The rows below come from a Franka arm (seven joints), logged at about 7 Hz.
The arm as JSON. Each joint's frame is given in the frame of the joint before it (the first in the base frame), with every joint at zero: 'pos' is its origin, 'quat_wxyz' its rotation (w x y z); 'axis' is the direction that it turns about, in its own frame. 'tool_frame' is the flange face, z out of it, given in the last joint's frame.
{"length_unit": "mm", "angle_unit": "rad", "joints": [
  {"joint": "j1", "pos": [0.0, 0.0, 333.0], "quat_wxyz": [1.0, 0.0, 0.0, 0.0], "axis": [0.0, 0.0, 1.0]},
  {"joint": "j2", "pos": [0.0, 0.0, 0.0], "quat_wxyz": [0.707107, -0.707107, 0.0, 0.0], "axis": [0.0, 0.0, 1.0]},
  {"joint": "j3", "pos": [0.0, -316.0, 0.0], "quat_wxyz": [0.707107, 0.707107, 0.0, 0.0], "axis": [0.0, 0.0, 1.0]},
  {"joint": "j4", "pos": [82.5, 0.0, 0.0], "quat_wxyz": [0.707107, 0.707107, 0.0, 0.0], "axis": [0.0, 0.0, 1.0]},
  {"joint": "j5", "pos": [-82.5, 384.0, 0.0], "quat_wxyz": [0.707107, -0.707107, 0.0, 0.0], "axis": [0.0, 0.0, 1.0]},
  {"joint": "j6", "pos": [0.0, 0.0, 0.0], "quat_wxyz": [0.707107, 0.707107, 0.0, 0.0], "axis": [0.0, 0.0, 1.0]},
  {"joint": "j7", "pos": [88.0, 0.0, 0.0], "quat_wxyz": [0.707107, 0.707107, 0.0, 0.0], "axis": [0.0, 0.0, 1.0]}
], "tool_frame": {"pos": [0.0, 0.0, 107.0], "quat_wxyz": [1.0, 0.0, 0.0, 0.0]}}
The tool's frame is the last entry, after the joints.
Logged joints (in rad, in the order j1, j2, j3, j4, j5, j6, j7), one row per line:
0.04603, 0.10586, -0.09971, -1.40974, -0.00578, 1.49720, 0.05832
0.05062, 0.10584, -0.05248, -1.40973, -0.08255, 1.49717, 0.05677
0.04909, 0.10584, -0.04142, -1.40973, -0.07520, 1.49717, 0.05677
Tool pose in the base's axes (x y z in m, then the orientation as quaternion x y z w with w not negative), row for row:
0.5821, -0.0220, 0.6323, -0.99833, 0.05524, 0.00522, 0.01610
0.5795, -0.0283, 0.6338, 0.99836, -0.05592, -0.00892, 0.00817
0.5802, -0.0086, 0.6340, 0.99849, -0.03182, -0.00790, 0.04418
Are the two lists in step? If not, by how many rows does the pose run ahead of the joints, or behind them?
The pose runs 1 row behind the joints: the pose in row i belongs to the joints in row i - 1.
